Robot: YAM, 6 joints.
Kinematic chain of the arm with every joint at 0, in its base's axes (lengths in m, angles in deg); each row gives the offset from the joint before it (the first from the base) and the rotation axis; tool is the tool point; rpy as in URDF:
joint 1: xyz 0 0 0.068 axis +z
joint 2: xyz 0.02 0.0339 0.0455 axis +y
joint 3: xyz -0.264 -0.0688 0 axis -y
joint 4: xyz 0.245 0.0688 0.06 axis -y
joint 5: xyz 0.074 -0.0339 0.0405 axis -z
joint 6: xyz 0.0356 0 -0.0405 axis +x
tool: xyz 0 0 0 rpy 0 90 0
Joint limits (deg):
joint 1: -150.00..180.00
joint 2: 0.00..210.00
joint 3: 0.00..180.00
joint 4: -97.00..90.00
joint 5: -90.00..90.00
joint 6: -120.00..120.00
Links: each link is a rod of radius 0.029 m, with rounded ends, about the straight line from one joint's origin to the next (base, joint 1, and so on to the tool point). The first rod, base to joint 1, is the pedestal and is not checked.
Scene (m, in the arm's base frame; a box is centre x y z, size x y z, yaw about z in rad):
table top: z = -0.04
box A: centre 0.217 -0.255 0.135 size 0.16 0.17 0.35 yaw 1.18
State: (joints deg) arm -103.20 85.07 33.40 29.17 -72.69 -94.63
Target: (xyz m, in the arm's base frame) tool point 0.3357 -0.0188 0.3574
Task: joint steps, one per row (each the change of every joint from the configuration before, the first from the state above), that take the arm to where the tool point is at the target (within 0.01 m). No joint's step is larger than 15 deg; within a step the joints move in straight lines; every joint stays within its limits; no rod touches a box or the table.
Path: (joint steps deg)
1: 6.59 -8.99 11.91 -1.40 -1.92 2.46
2: 6.59 -8.99 11.91 -1.40 -1.93 2.47
3: 6.60 -8.99 11.91 -1.40 -1.92 2.46
4: 6.59 -8.99 11.91 -1.41 -1.93 2.47
5: 13.57 7.38 -3.45 2.14 1.75 -1.98
6: 13.57 7.38 -3.45 2.13 1.75 -1.97
7: 13.57 7.39 -3.45 2.13 1.75 -1.97
8: 13.58 7.38 -3.45 2.13 1.75 -1.97
9: 13.57 7.38 -3.45 2.14 1.75 -1.97

